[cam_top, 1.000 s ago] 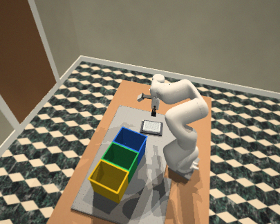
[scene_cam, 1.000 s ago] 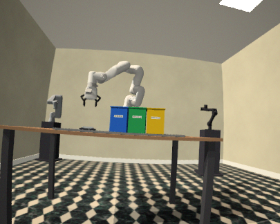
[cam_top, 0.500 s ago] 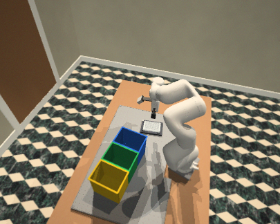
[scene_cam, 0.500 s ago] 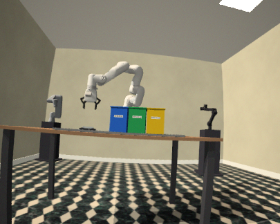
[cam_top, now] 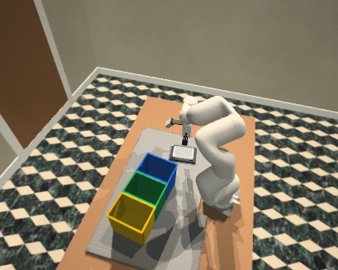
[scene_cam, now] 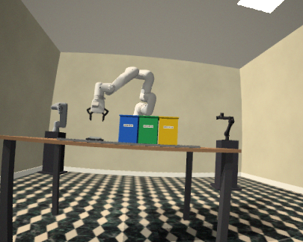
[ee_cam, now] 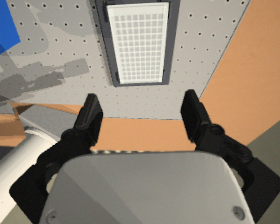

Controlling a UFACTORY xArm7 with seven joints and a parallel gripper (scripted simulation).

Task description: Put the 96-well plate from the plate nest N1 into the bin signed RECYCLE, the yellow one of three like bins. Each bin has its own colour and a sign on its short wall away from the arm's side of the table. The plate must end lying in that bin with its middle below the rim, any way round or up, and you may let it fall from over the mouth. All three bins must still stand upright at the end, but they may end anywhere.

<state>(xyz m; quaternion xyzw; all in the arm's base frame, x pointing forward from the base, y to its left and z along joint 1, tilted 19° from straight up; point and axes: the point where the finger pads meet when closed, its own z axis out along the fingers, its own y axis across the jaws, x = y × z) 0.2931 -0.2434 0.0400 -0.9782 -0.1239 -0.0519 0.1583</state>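
Now: hand 140 mm above the white 96-well plate. Round my hand: blue bin: 50 mm ahead, 270 mm to the left, 70 mm below; then dark plate nest: 150 mm below; then green bin: 60 mm ahead, 400 mm to the left, 70 mm below.
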